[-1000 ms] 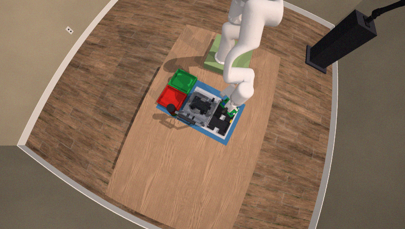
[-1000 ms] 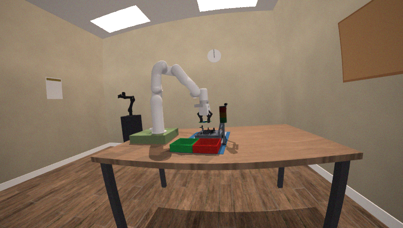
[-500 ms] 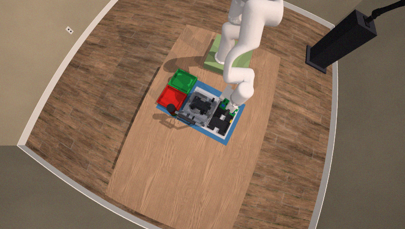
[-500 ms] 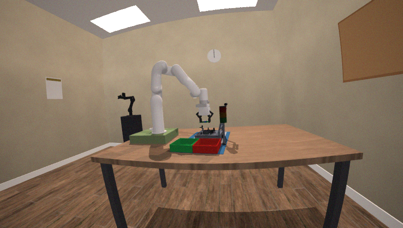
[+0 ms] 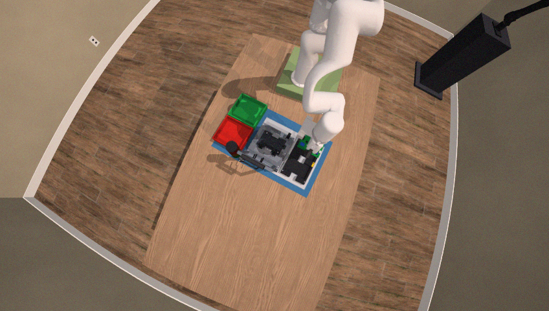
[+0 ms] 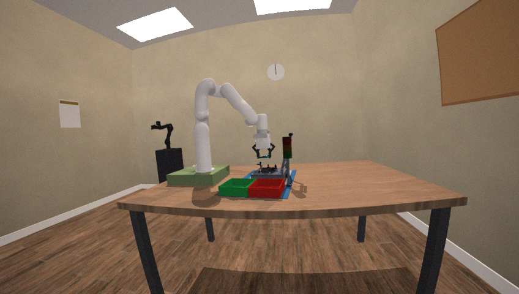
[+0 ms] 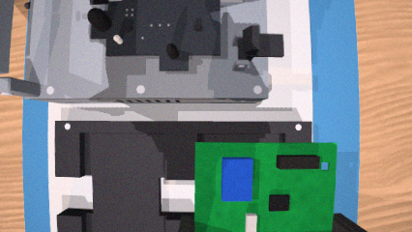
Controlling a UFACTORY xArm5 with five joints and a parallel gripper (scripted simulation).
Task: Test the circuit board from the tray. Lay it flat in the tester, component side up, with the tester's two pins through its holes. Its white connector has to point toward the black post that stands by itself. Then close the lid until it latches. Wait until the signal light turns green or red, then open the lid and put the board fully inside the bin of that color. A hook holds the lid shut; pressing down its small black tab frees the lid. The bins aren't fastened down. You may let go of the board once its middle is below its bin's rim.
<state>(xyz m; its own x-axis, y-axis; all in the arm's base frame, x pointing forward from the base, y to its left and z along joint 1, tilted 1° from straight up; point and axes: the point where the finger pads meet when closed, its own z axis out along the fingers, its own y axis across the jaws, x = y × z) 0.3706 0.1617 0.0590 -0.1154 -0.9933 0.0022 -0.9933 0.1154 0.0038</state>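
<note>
The green circuit board is right at my hand. The rest, counted from my hand: clear lid (16 cm ahead, 19 cm to the right, 6 cm above); then red bin (7 cm ahead, 38 cm to the right, 11 cm below); then green bin (8 cm behind, 36 cm to the right, 11 cm below).
</note>
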